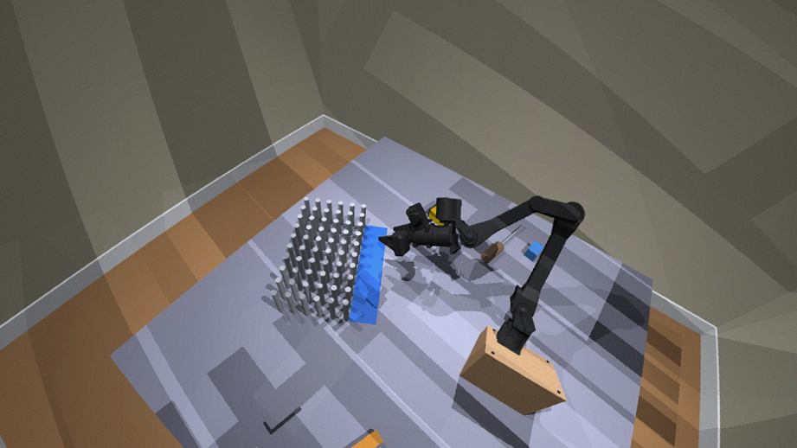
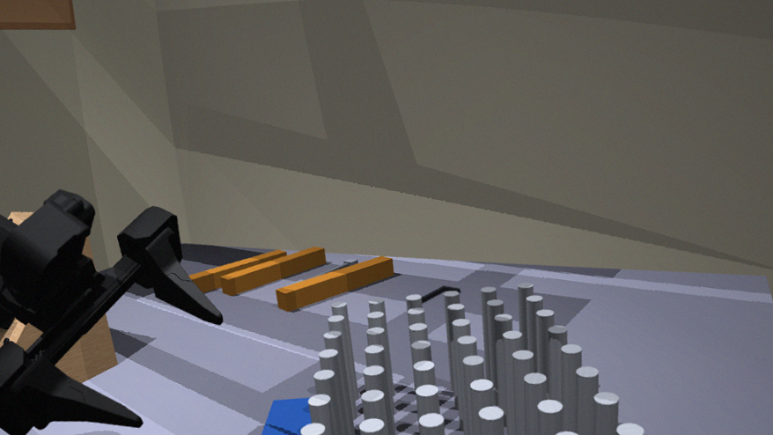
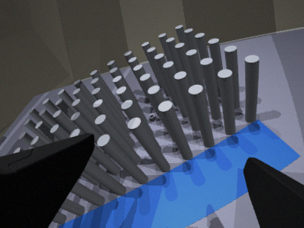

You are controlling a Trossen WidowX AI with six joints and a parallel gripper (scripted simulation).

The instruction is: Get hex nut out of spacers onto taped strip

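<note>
Right now the wooden-handled pick is 320 mm behind my gripper tip, 360 mm to the right of it and 140 mm below it. The rest, counted from my gripper tip: yellow block (70 mm behind, 300 mm to the right, 130 mm below); then hex nut (170 mm ahead, 100 mm to the left, 150 mm below); then blue taped strip (10 mm ahead, 50 mm to the left, 150 mm below).
</note>
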